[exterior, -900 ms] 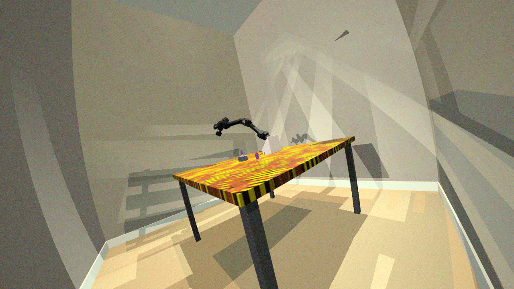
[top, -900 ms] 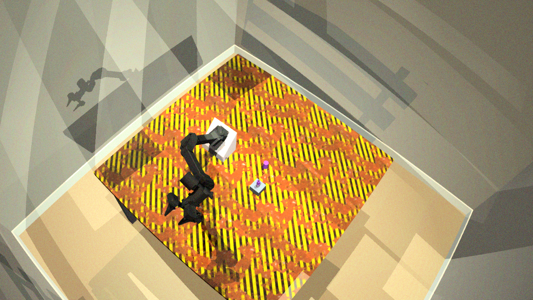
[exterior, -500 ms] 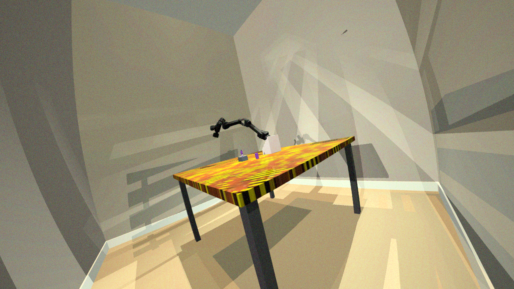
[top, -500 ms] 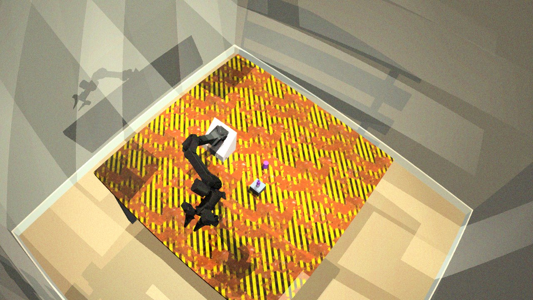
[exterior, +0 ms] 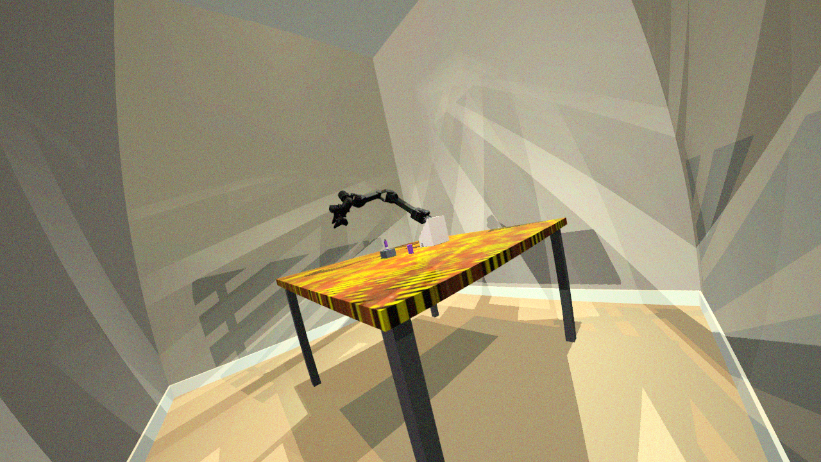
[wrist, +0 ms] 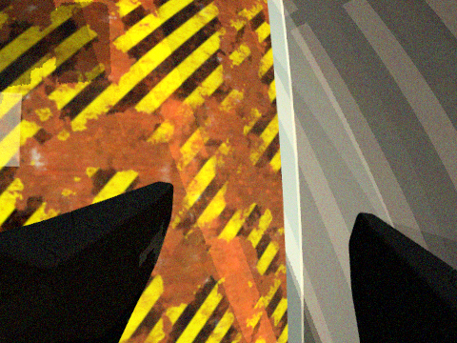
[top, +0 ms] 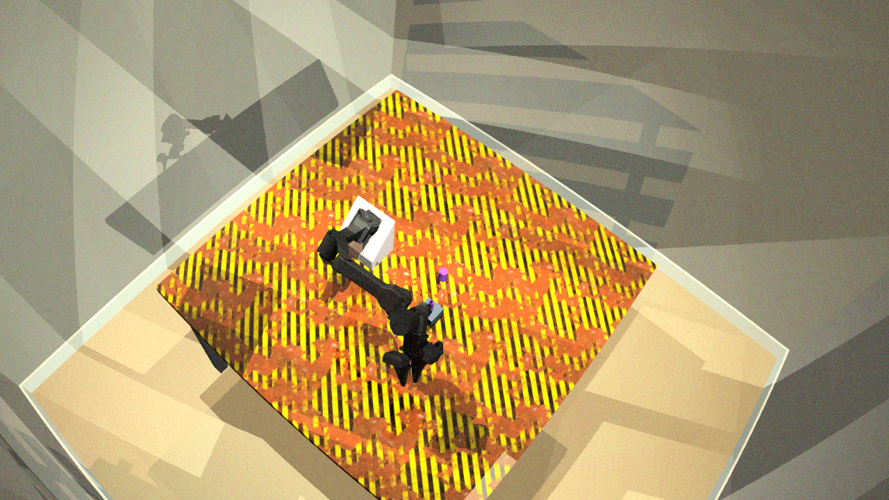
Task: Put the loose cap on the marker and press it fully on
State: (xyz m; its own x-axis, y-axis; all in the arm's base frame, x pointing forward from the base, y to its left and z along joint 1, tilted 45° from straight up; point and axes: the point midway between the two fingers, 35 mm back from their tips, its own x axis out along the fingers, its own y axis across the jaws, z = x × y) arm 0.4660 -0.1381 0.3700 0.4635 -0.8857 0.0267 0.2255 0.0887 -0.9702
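Now: gripper tip 450 mm to the right of the purple cap, 230 mm above it and 210 mm past it. Round my gripper tip: holder block (310 mm to the left, 230 mm below, 160 mm behind).
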